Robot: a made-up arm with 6 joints. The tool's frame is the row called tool.
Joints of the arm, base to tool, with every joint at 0 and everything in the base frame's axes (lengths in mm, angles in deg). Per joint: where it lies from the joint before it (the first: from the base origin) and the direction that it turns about. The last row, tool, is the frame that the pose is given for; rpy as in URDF.
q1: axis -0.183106 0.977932 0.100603 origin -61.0 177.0 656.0
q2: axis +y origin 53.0 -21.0 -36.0
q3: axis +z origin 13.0 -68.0 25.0
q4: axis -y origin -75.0 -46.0 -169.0
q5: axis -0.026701 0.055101 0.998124 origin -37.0 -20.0 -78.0
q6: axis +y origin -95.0 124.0 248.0
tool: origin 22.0 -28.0 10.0 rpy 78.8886 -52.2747 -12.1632
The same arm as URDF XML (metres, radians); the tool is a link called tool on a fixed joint. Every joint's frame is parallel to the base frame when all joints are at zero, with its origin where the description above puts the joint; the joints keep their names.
<robot name="arm">
  <joint name="tool_fixed" type="fixed">
    <parent link="link6"/>
    <child link="tool"/>
    <origin xyz="0.0220 -0.0280 0.0100" rpy="1.3769 -0.9124 -0.2123"/>
  </joint>
  <joint name="q6" type="continuous">
    <parent link="link5"/>
    <child link="link6"/>
    <origin xyz="-0.0950 0.1240 0.2480"/>
    <axis xyz="0 1 0"/>
  </joint>
  <joint name="q5" type="continuous">
    <parent link="link4"/>
    <child link="link5"/>
    <origin xyz="-0.0370 -0.0200 -0.0780"/>
    <axis xyz="-0.026701 0.055101 0.998124"/>
  </joint>
  <joint name="q4" type="continuous">
    <parent link="link3"/>
    <child link="link4"/>
    <origin xyz="-0.0750 -0.0460 -0.1690"/>
    <axis xyz="0 -1 0"/>
  </joint>
  <joint name="q3" type="continuous">
    <parent link="link2"/>
    <child link="link3"/>
    <origin xyz="0.0130 -0.0680 0.0250"/>
    <axis xyz="0 0 1"/>
  </joint>
  <joint name="q2" type="continuous">
    <parent link="link1"/>
    <child link="link2"/>
    <origin xyz="0.0530 -0.0210 -0.0360"/>
    <axis xyz="0 1 0"/>
  </joint>
  <joint name="q1" type="continuous">
    <parent link="base"/>
    <child link="link1"/>
    <origin xyz="-0.0610 0.1770 0.6560"/>
    <axis xyz="-0.183106 0.977932 0.100603"/>
  </joint>
  <link name="base"/>
  <link name="link1"/>
  <link name="link2"/>
  <link name="link3"/>
  <link name="link4"/>
  <link name="link5"/>
  <link name="link6"/>
  <link name="tool"/>
</robot>

